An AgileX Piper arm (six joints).
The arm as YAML. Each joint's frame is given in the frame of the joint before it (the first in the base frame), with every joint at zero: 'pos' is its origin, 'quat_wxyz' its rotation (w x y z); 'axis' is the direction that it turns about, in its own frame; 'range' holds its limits. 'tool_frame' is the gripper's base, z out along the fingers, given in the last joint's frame.
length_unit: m
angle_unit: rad
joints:
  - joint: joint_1
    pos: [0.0, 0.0, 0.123]
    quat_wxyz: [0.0, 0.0, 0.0, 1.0]
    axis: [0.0, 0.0, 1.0]
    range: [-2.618, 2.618]
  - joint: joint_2
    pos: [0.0, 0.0, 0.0]
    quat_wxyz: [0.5, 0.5, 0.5, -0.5]
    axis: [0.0, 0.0, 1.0]
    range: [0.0, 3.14]
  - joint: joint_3
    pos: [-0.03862, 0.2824, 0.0]
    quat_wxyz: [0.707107, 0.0, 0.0, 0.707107]
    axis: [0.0, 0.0, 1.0]
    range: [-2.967, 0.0]
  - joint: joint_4
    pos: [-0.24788, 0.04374, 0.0]
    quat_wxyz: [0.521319, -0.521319, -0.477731, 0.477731]
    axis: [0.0, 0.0, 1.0]
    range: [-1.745, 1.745]
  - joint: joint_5
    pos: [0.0, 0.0, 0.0]
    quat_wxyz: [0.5, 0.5, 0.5, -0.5]
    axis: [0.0, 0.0, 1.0]
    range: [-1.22, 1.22]
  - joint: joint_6
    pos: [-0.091, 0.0, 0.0]
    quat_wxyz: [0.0, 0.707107, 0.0, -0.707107]
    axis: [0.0, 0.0, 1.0]
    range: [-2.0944, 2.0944]
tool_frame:
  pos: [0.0, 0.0, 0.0]
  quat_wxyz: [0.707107, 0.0, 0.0, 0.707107]
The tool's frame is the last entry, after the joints.
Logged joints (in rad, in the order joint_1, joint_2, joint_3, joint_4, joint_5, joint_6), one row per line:
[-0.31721, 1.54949, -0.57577, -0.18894, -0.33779, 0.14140]
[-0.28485, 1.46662, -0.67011, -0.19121, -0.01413, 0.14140]
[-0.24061, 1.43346, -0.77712, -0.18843, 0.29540, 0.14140]
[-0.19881, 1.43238, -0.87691, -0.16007, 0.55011, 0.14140]
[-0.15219, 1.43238, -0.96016, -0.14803, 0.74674, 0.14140]
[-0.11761, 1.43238, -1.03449, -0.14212, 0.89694, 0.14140]
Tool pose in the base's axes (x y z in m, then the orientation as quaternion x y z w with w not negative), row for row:
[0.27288, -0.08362, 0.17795, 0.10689, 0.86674, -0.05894, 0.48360]
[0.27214, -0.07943, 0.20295, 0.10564, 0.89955, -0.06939, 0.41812]
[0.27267, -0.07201, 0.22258, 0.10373, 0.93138, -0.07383, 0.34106]
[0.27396, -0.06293, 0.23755, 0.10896, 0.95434, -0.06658, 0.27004]
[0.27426, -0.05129, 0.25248, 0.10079, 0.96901, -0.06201, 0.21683]
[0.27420, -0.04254, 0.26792, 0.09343, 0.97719, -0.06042, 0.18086]
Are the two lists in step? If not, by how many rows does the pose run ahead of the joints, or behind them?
They are in step.
